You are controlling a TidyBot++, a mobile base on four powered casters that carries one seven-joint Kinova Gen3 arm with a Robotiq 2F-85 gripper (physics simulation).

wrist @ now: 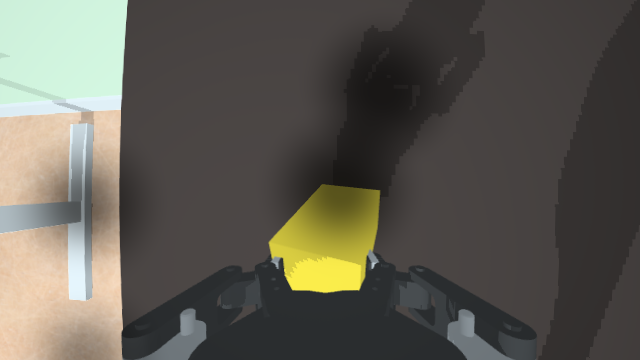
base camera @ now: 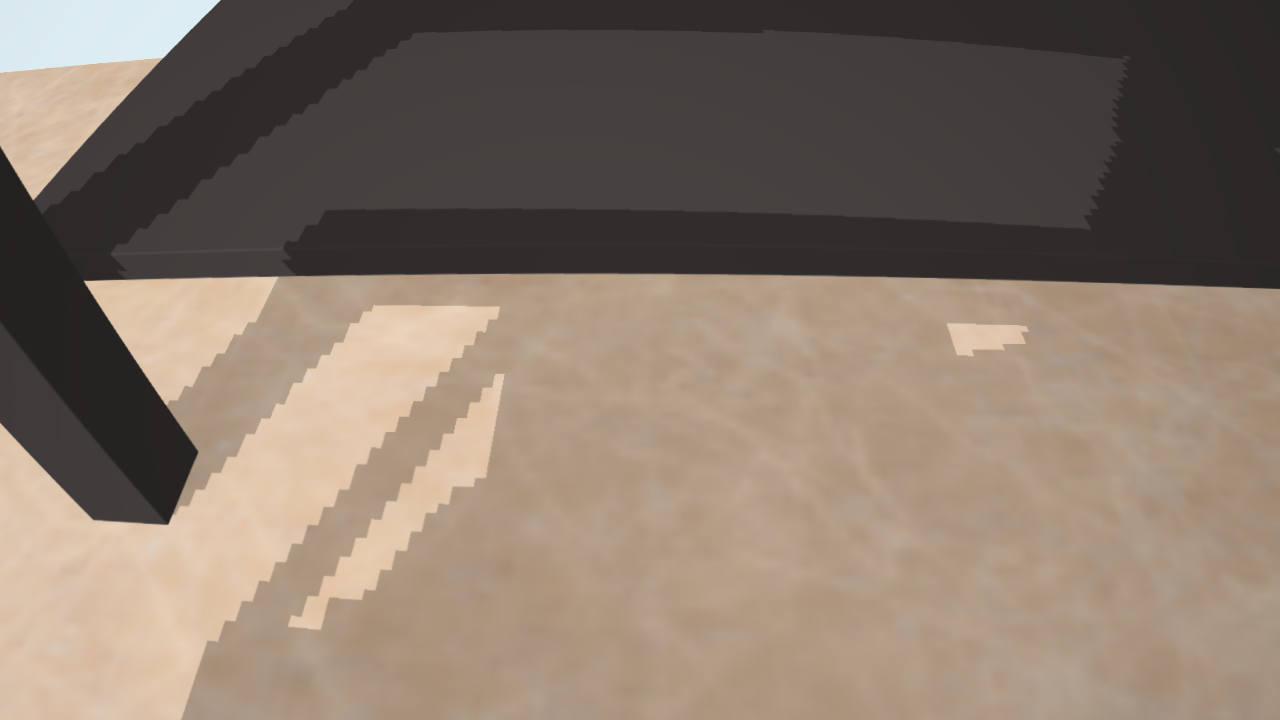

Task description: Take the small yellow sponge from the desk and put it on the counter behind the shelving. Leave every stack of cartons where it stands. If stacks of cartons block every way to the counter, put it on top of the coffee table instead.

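Places are measured from the arm's base along level axes (x left, y up, z ahead), in centimetres.
Pixels of known places: gripper, fingertip midpoint: [wrist: 324,258].
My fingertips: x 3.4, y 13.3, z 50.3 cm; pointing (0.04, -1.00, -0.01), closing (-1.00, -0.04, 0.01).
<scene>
For each thing: its top centre in the pictures, then the offset to it from my fingertips. "*": a spot on its surface instead. Level surfaces: height alone.
- small yellow sponge at its top centre: [wrist: 338,260] dy +5.1, dx -0.9, dz +1.8 cm
- broad dark flat top at its surface level: dy -8.0 cm
- dark leg at a spot on its surface: [base camera: 107,385] * dy -44.1, dx +23.0, dz -18.9 cm
- large dark panel at its surface level: dy -38.0 cm
- floor at its surface level: dy -53.0 cm
My gripper [wrist: 324,258] is shut on the small yellow sponge [wrist: 337,225] in the wrist view. The sponge is tilted between the two fingertips and sticks out past them. Below it is a broad dark flat top [wrist: 225,100] with the shadow of the arm and gripper on it. I cannot tell from the frames how far the sponge is above that top, or whether this is the desk, the counter or the coffee table. The shelving and the stacks of cartons do not show in either view.
In the base camera view, a dark leg [base camera: 107,385] stands close at the left, and a large dark panel [base camera: 671,125] spans the top. In the wrist view, a pale metal foot bar [wrist: 80,250] stands on the floor [wrist: 30,280] at the left, before a green wall [wrist: 60,40].
</scene>
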